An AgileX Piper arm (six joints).
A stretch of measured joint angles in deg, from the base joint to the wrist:
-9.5, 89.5, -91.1, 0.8, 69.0, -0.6
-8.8, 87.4, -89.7, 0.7, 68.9, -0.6
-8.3, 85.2, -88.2, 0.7, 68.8, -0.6
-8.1, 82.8, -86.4, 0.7, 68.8, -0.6
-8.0, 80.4, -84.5, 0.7, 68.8, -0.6
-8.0, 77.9, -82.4, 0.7, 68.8, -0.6
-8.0, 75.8, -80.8, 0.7, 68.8, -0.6
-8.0, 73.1, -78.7, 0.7, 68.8, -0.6
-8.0, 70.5, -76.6, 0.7, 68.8, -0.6
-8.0, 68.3, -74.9, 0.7, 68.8, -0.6
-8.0, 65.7, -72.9, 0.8, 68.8, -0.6
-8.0, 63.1, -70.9, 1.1, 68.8, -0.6
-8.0, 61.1, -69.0, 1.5, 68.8, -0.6
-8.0, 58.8, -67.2, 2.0, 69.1, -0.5
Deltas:
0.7, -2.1, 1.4, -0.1, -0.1, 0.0
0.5, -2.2, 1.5, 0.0, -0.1, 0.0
0.2, -2.4, 1.8, 0.0, 0.0, 0.0
0.1, -2.4, 1.9, 0.0, 0.0, 0.0
0.0, -2.5, 2.1, 0.0, 0.0, 0.0
0.0, -2.1, 1.6, 0.0, 0.0, 0.0
0.0, -2.7, 2.1, 0.0, 0.0, 0.0
0.0, -2.6, 2.1, 0.0, 0.0, 0.0
0.0, -2.2, 1.7, 0.0, 0.0, 0.0
0.0, -2.6, 2.0, 0.1, 0.0, 0.0
0.0, -2.6, 2.0, 0.3, 0.0, 0.0
0.0, -2.0, 1.9, 0.4, 0.0, 0.0
0.0, -2.3, 1.8, 0.5, 0.3, 0.1

